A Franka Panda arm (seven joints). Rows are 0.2 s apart.
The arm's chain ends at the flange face. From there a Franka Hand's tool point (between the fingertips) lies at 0.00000 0.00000 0.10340 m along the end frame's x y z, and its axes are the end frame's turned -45 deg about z.
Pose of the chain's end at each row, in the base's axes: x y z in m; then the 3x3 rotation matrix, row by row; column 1 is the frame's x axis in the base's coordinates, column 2 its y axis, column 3 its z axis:
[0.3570 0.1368 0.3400], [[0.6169 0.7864 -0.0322], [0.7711 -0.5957 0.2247], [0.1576 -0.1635 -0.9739]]
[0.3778 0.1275 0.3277], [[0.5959 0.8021 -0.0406], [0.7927 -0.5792 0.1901], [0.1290 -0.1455 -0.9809]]
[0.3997 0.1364 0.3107], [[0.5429 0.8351 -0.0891], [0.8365 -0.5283 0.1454], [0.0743 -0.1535 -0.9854]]
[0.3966 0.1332 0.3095], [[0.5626 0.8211 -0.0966], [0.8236 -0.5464 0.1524], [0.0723 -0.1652 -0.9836]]
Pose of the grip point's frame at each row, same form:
[0.3537 0.1600 0.2393], [[-0.1199 0.9923 -0.0322], [0.9665 0.1240 0.2247], [0.2271 -0.0042 -0.9739]]
[0.3736 0.1472 0.2263], [[-0.1458 0.9885 -0.0406], [0.9701 0.1510 0.1901], [0.1941 -0.0117 -0.9809]]
[0.3905 0.1514 0.2088], [[-0.2066 0.9744 -0.0891], [0.9651 0.2179 0.1454], [0.1611 -0.0560 -0.9854]]
[0.3866 0.1490 0.2078], [[-0.1828 0.9784 -0.0966], [0.9687 0.1960 0.1524], [0.1679 -0.0657 -0.9836]]

